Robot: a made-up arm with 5 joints.
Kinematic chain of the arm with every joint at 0, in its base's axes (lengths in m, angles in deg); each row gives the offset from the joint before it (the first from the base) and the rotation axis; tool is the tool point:
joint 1: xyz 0 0 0.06 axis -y
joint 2: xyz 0.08 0 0.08 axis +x
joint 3: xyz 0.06 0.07 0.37 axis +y
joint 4: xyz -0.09 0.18 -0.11 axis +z
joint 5: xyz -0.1 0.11 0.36 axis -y
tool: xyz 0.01 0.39 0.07
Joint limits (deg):
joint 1: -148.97..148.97
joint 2: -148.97..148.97
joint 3: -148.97..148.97
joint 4: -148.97..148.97
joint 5: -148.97..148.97
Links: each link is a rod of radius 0.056 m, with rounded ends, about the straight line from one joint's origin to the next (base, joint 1, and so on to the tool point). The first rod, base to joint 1, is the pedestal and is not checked.
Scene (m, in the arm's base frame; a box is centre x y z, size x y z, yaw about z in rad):
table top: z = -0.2
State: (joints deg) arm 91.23 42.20 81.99 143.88 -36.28
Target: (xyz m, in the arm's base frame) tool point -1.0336 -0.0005 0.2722
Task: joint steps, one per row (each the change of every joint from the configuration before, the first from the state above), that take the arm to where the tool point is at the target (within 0.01 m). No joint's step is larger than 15 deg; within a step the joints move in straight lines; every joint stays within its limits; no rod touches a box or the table.
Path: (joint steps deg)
1: 1.84 -14.86 -1.18 -8.11 -0.76
2: 1.83 -14.86 -1.19 -8.12 -0.75
3: 1.84 -14.86 -1.18 -8.11 -0.76

